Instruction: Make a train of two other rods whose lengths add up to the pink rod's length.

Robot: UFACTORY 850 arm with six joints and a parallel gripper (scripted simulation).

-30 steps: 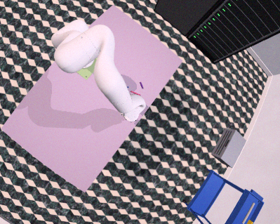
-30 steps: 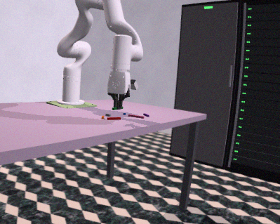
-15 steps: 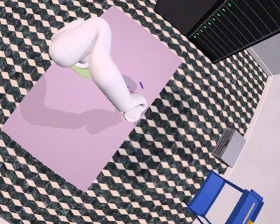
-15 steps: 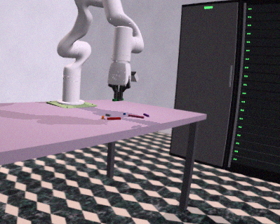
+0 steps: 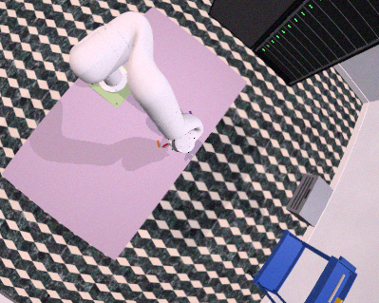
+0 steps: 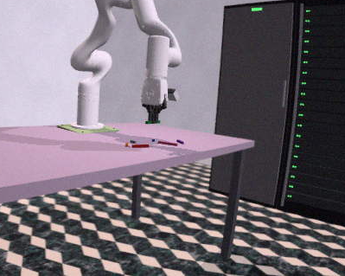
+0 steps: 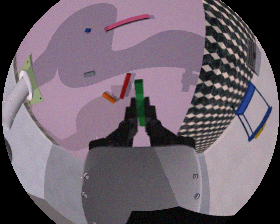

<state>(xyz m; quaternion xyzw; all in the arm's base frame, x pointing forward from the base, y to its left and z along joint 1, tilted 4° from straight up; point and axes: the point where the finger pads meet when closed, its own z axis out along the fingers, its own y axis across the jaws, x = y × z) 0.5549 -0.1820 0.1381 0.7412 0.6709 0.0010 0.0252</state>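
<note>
The small blue rod is 9 cm behind my hand, 15 cm to the left of it and 12 cm below it. The rest, counted from my hand: red rod 4 cm behind, 1 cm to the right, 12 cm below; short orange rod 9 cm behind, 4 cm to the right, 12 cm below; green rod 2 cm below.
</note>
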